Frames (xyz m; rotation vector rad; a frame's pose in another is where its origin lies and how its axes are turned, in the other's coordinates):
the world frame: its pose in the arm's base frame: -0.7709 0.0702 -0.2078 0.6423 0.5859 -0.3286
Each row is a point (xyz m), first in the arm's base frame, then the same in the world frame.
Working: the arm's base frame: its pose in the world frame: 0.4914 0.3966 0.4937 -0.6423 -0.5859 0.3286

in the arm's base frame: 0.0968 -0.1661 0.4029
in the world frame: 0.3428 0.5021 0.9012
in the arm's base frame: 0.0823 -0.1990 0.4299
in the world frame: 0.3186 0.4830 0.9340
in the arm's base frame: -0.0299 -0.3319 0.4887
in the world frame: 0.2089 0.3582 1.0119
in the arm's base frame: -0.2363 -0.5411 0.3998
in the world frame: 0.1221 0.0637 1.0048
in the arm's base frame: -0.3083 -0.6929 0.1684
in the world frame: 0.2212 -0.1917 0.9231
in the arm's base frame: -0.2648 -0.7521 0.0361
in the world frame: 0.3418 -0.2781 0.8931
